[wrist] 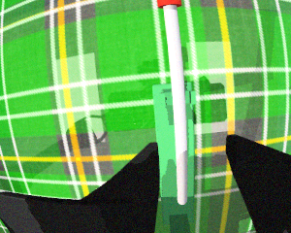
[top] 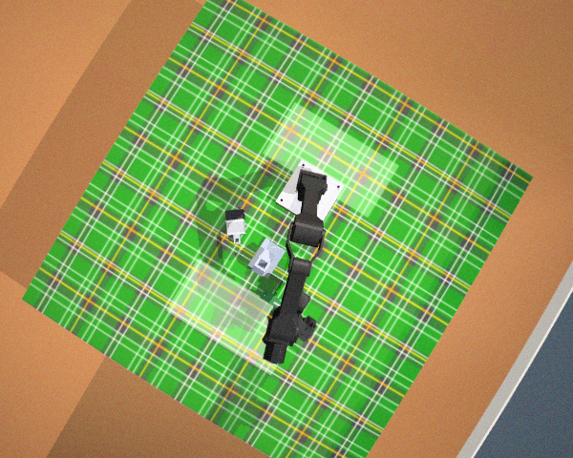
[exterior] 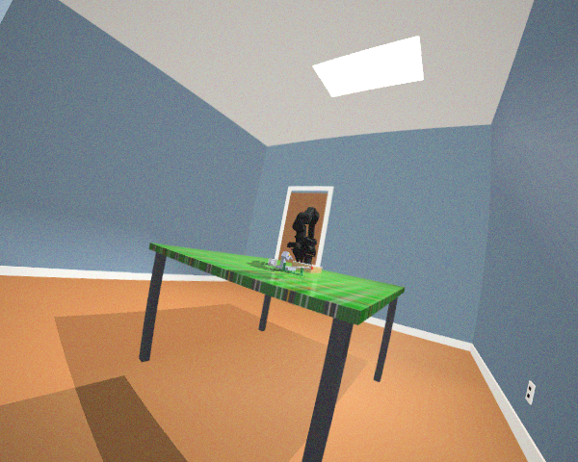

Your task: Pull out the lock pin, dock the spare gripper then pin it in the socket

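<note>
Right now the green translucent block is 10 mm behind my gripper tip, 40 mm to the right of it and 40 mm below it. Also, from my gripper tip: spare gripper: 170 mm behind, 290 mm to the right, 50 mm below; then socket: 110 mm behind, 150 mm to the right, 20 mm below.
</note>
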